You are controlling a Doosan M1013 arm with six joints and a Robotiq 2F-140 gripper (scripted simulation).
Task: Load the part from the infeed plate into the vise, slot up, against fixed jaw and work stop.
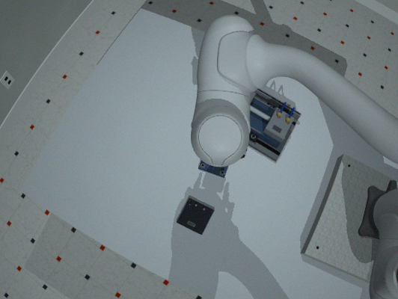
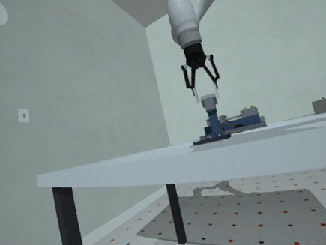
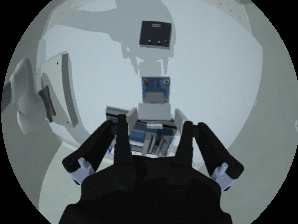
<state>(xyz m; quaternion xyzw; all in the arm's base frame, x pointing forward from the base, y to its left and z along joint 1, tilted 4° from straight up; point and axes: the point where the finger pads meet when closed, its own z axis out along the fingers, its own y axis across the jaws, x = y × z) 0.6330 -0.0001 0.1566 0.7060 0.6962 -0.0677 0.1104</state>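
Right now my hand is 1 cm to the left of the part and 2 cm above it. Also, from my hand: vise: 7 cm behind, 19 cm to the right, 14 cm below; then air cylinder: 16 cm behind, 18 cm to the right, 11 cm below.
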